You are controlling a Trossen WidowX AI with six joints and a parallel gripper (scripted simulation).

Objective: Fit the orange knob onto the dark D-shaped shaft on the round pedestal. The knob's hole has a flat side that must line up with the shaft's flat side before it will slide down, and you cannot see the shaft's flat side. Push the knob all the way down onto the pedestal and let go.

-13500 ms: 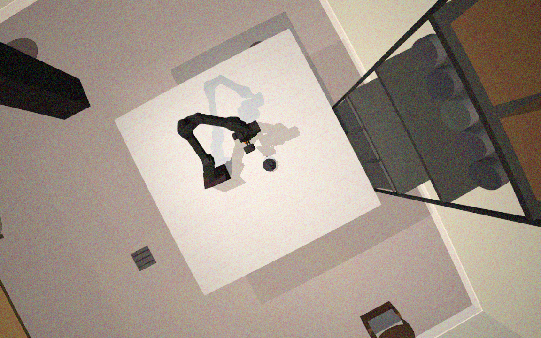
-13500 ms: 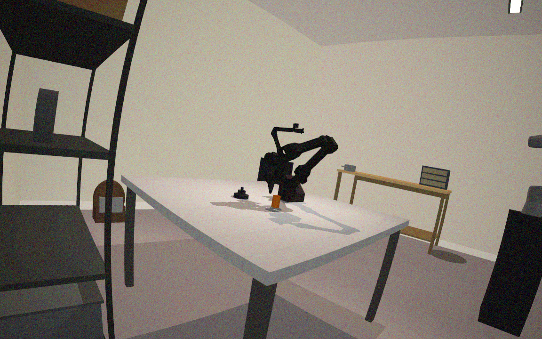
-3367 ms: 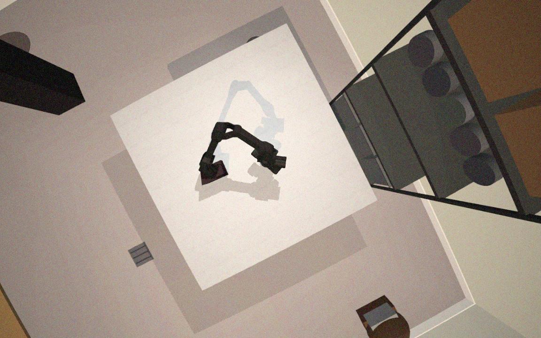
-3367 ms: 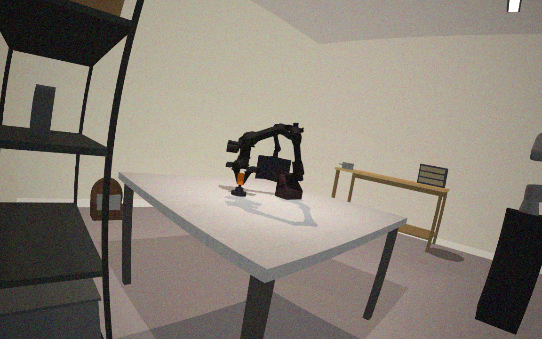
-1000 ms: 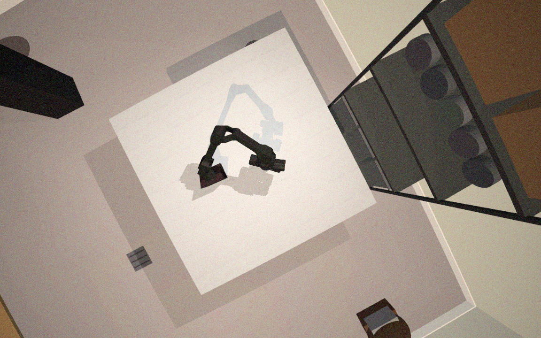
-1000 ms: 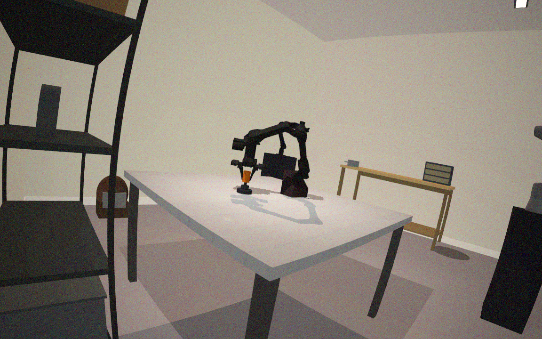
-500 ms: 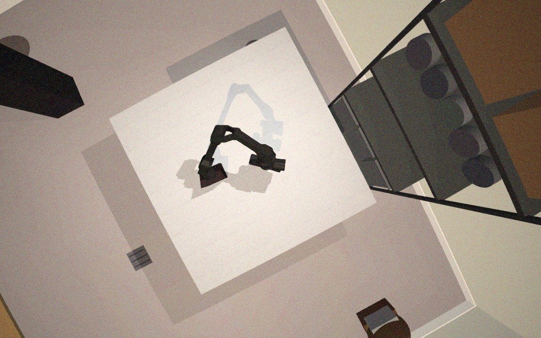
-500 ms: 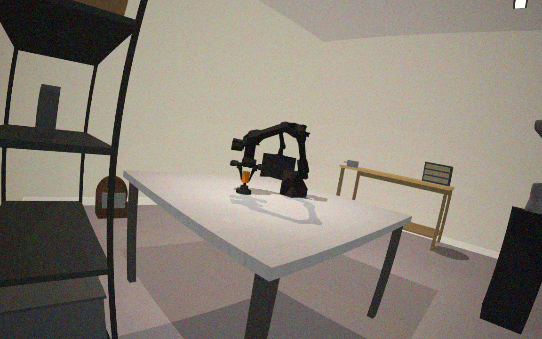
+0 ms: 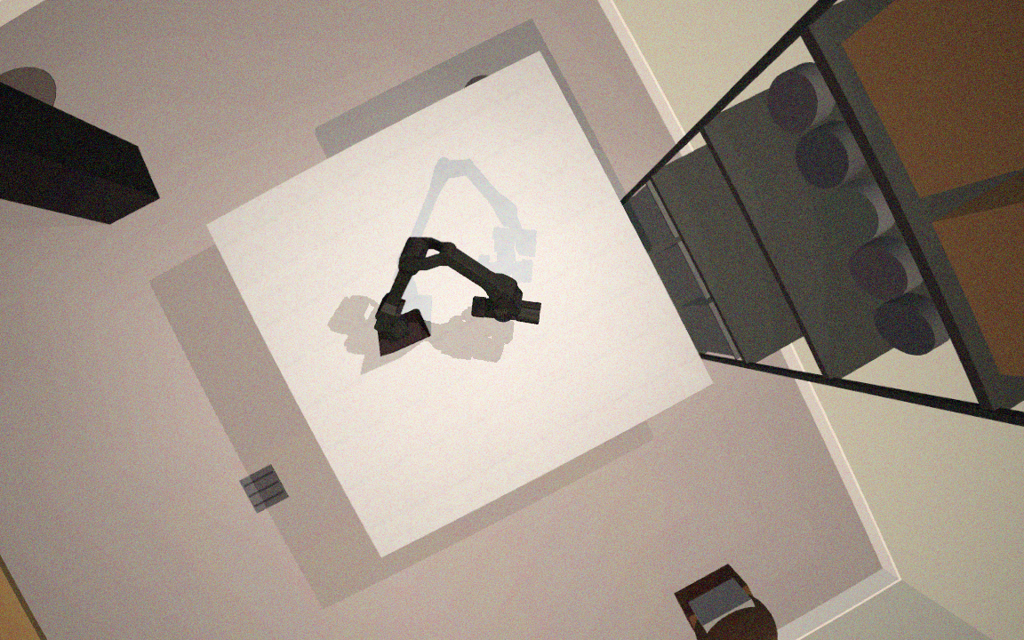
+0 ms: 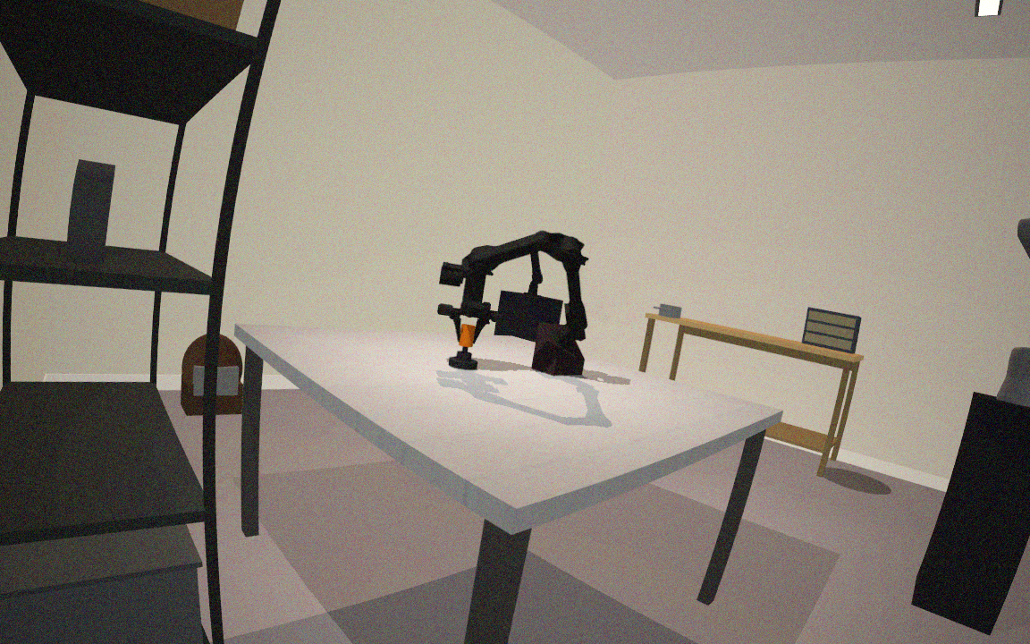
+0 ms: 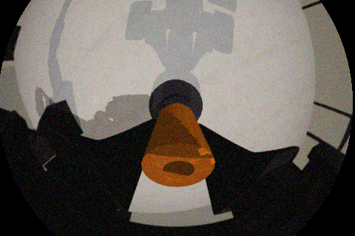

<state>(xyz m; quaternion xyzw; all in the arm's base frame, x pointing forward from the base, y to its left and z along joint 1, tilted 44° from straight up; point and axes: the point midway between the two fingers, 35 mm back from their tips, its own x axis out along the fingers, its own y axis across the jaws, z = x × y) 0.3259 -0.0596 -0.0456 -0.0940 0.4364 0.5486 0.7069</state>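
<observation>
The orange knob lies 20 mm above my gripper tip. Also, from my gripper tip: dark round pedestal (40 mm below).
</observation>
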